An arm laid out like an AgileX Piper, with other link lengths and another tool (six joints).
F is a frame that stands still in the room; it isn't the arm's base.
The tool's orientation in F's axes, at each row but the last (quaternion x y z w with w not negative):
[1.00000 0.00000 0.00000 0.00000]
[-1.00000 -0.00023 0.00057 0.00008]
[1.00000 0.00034 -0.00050 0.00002]
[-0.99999 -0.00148 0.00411 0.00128]
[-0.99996 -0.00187 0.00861 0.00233]
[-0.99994 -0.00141 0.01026 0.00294]
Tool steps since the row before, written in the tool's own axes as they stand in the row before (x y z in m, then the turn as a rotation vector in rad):
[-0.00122 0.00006 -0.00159 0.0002 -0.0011 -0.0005]
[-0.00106 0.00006 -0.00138 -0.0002 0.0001 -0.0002]
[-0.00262 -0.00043 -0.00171 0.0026 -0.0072 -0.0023]
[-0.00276 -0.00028 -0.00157 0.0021 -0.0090 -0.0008]
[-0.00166 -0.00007 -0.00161 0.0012 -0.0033 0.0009]
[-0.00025 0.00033 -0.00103 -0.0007 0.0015 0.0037]
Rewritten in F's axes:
[-0.00122 -0.00006 0.00159 0.0002 0.0011 0.0005]
[-0.00106 -0.00006 0.00138 -0.0002 -0.0001 0.0002]
[-0.00262 0.00043 0.00171 0.0026 0.0072 0.0023]
[-0.00275 0.00027 0.00159 0.0021 0.0090 0.0008]
[-0.00163 0.00006 0.00164 0.0012 0.0033 -0.0009]
[-0.00023 -0.00034 0.00103 -0.0008 -0.0015 -0.0037]

